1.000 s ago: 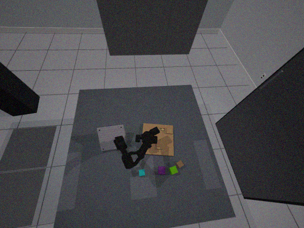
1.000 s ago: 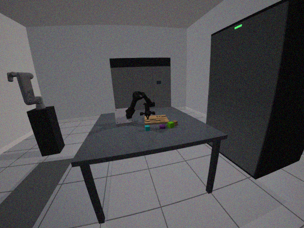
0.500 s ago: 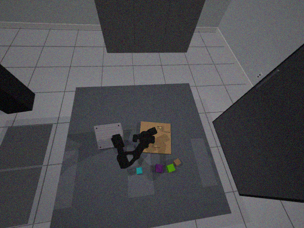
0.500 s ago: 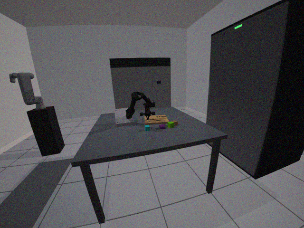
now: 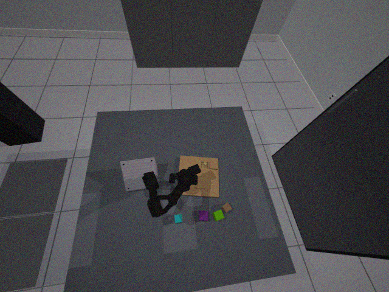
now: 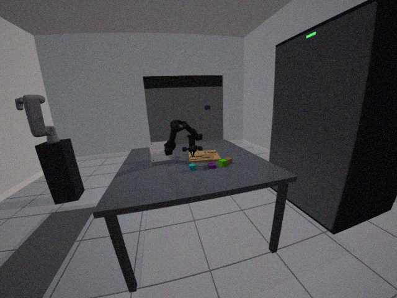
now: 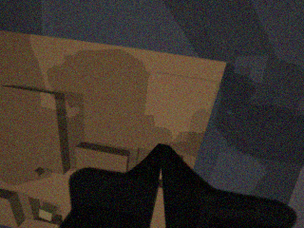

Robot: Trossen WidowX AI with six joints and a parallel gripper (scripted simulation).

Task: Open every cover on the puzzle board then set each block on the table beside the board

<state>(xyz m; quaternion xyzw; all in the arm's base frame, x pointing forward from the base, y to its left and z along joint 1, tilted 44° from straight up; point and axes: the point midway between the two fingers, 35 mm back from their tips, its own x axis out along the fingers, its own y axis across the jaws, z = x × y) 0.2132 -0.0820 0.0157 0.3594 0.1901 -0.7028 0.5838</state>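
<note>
My gripper tip is now 120 mm short of the puzzle board, 20 mm to the right of it and 10 mm above it. Also, from my gripper tip: green block (180 mm ahead, 270 mm to the right); then cyan block (80 mm behind, 220 mm to the right); then purple block (90 mm ahead, 240 mm to the right, 10 mm below).
</note>
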